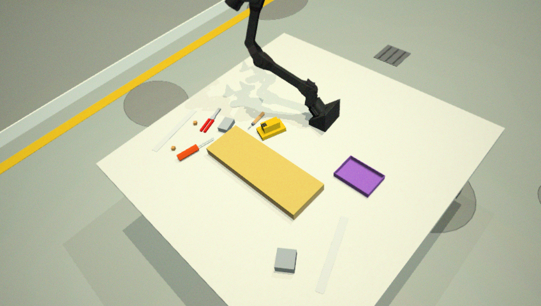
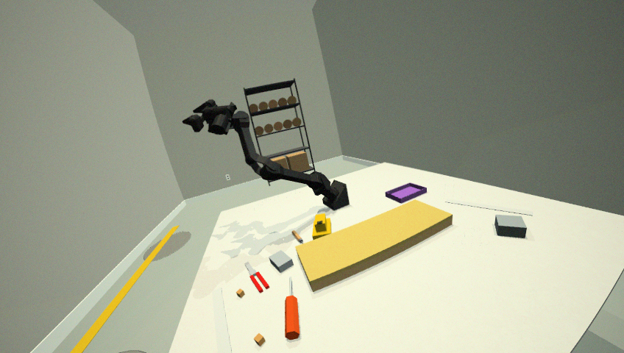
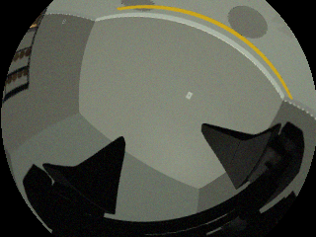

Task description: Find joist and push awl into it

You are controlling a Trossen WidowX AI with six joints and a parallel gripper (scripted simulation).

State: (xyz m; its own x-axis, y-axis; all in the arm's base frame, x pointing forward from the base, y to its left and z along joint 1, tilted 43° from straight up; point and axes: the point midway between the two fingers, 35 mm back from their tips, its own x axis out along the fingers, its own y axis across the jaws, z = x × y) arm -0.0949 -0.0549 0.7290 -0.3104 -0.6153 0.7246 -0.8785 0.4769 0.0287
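My gripper tip is 54 cm above the yellow stud finder, 43 cm to the right of it and 23 cm short of it. From my gripper tip the other things lie so: awl: 57 cm below, 34 cm to the left, 24 cm ahead; grey block: 95 cm to the left, 60 cm ahead, 56 cm below; purple tray: 89 cm to the left, 57 cm below, 15 cm ahead.
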